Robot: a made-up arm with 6 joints.
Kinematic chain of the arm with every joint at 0, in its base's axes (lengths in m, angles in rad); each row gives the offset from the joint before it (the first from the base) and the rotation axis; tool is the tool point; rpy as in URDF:
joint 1: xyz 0 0 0.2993 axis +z
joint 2: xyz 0 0 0 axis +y
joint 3: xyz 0.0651 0 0.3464 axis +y
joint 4: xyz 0.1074 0 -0.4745 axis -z
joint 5: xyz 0 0 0 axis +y
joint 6: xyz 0.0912 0 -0.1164 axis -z
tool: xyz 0 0 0 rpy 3.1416 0 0
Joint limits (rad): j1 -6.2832..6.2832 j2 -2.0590..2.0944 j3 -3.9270..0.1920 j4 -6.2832..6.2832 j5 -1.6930..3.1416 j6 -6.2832..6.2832
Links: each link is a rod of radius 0.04 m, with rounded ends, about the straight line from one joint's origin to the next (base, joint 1, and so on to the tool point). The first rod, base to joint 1, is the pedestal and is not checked.
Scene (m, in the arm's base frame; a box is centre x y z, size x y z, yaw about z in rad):
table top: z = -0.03
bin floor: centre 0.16 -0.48 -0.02 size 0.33 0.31 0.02 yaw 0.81
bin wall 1: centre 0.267 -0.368 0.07 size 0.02 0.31 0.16 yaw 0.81
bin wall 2: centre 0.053 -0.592 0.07 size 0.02 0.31 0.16 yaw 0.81
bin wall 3: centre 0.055 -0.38 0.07 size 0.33 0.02 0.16 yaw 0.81
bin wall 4: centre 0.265 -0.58 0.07 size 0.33 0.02 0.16 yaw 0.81
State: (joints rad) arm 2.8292 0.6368 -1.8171 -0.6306 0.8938 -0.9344
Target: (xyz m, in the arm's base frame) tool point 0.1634 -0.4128 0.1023
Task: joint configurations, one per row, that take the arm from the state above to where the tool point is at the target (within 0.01 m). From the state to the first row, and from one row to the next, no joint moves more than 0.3 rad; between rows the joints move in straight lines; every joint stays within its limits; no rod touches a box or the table.
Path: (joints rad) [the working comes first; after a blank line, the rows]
Joints at the target: 5.1125 0.2811 -0.7716 -0.1058 1.3838 -0.9344
Straight joint move there: touches bin wall 2, bin wall 3.

1: 3.1150 0.5359 -1.6822 -0.5643 0.9804 -0.9344
2: 3.4009 0.4351 -1.5472 -0.4980 1.0670 -0.9344
3: 3.6867 0.3342 -1.4123 -0.4317 1.1537 -0.9344
4: 3.9725 0.2334 -1.2774 -0.3655 1.2403 -0.9344
5: 4.2584 0.1325 -1.1424 -0.2992 1.3269 -0.9344
6: 4.5442 0.0316 -1.0075 -0.2329 1.4135 -0.9344
7: 4.8300 -0.0692 -0.8725 -0.1666 1.5002 -0.9344
8: 5.1159 -0.1701 -0.7376 -0.1003 1.5868 -0.9344
9: 5.1142 0.0555 -0.7546 -0.1031 1.4853 -0.9344
10: 5.1125 0.2811 -0.7716 -0.1058 1.3838 -0.9344

